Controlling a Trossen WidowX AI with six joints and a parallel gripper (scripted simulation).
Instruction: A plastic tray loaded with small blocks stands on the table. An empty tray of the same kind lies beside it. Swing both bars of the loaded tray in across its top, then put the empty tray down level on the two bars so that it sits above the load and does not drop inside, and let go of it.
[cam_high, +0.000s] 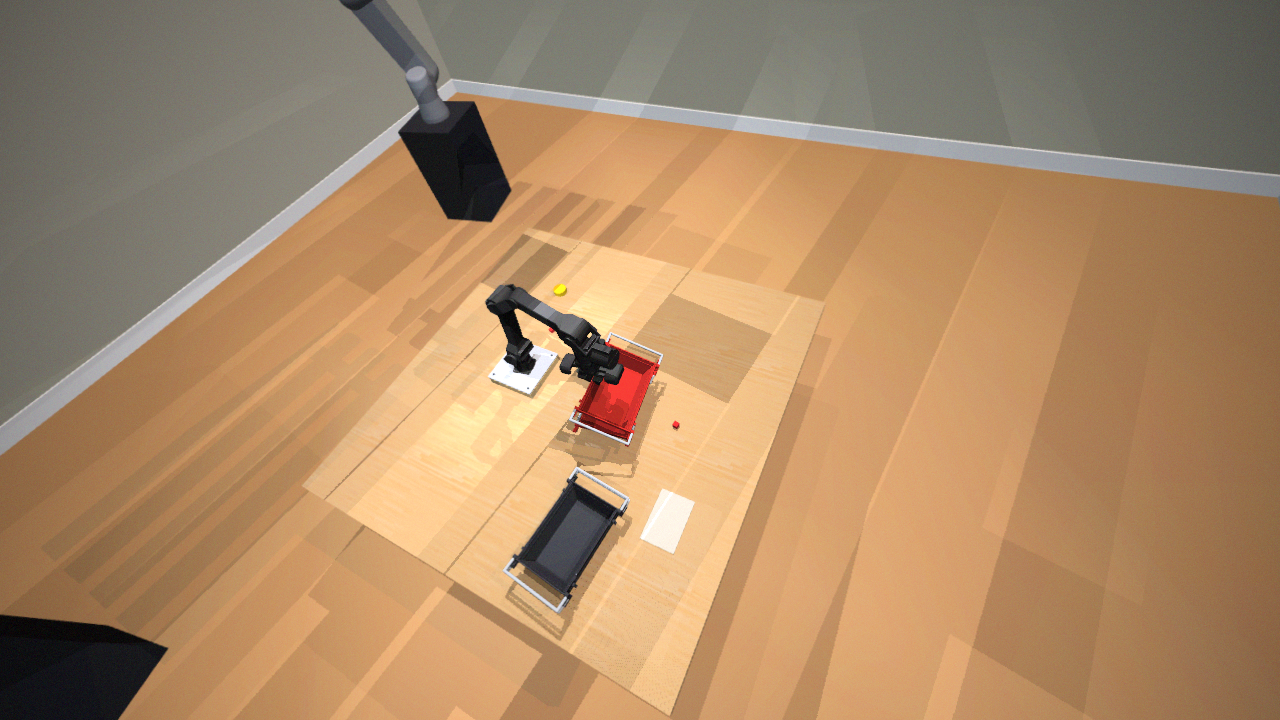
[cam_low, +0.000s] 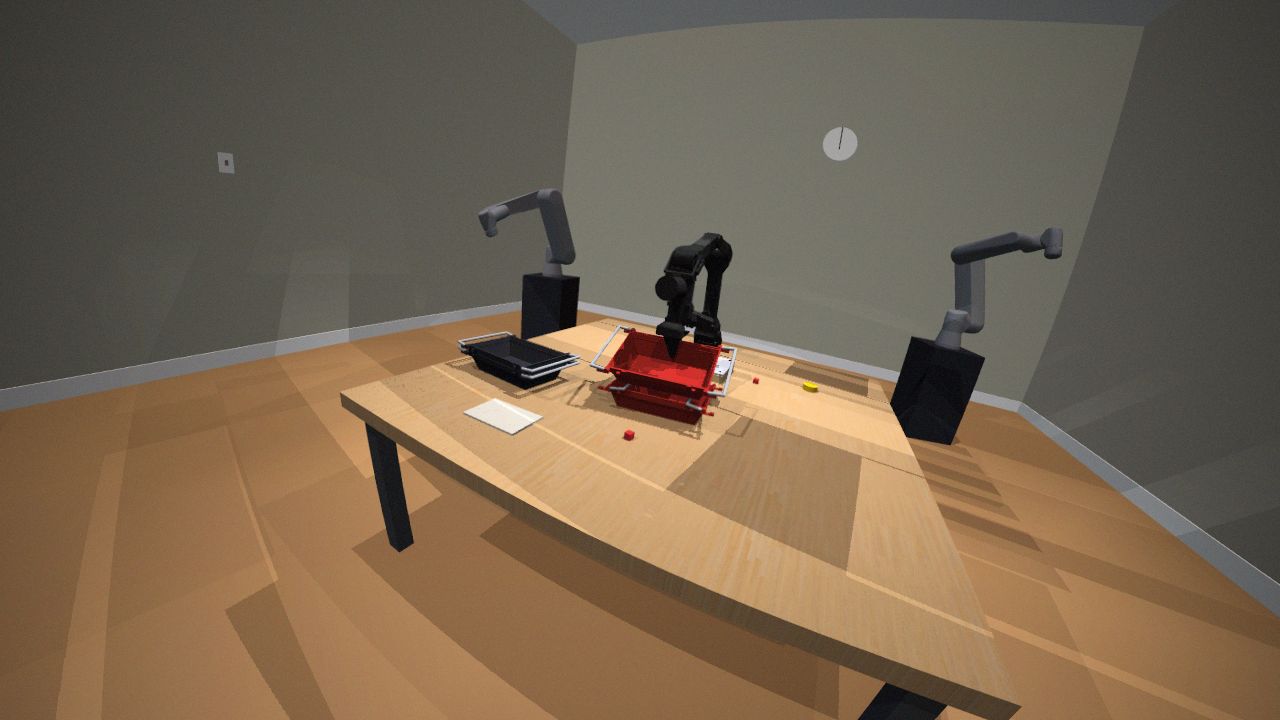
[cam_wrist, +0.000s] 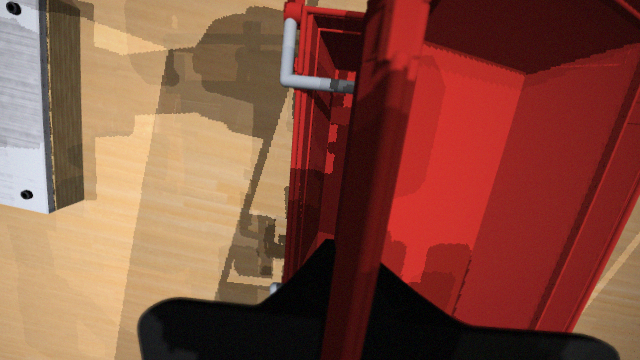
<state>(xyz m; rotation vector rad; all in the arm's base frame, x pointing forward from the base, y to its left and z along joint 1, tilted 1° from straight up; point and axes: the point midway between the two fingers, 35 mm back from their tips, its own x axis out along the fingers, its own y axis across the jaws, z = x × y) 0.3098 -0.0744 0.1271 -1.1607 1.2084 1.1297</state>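
Now: gripper tip 7 cm short of the red tray, 1 cm to the left of it and 1 cm below it. Also, from my gripper tip: yellow disc 33 cm behind, 45 cm to the left, 11 cm below; white card 28 cm ahead, 32 cm to the right, 12 cm below.
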